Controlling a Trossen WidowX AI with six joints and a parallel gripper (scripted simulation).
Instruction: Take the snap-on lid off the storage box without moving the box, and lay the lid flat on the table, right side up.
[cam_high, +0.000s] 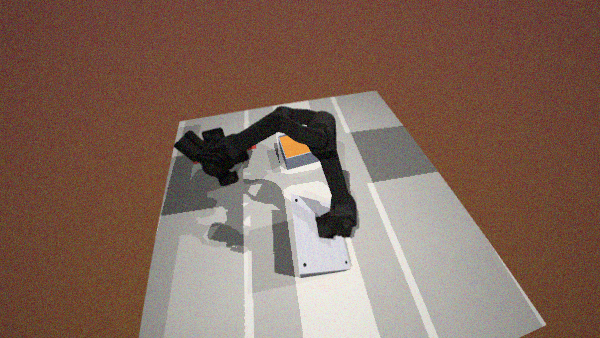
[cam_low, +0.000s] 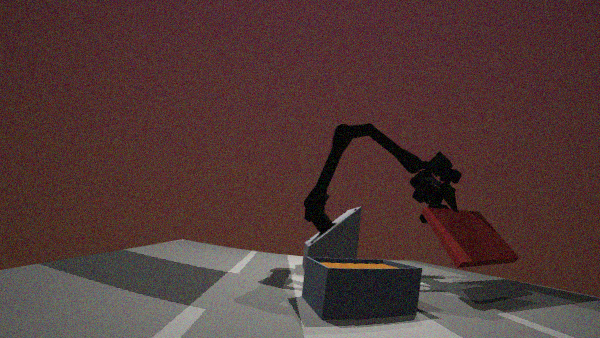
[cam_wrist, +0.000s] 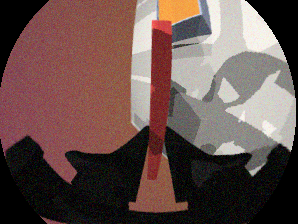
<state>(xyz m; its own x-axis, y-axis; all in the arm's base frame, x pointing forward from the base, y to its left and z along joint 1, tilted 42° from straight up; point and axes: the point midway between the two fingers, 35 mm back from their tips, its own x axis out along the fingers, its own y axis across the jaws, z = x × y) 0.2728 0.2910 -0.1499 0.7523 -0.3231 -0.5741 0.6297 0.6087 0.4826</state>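
Right now the lid is 60 mm below my gripper tip, 60 mm ahead of it and 20 mm to the left of it. Also, from my gripper tip: storage box 300 mm to the right, 170 mm below, 130 mm ahead.
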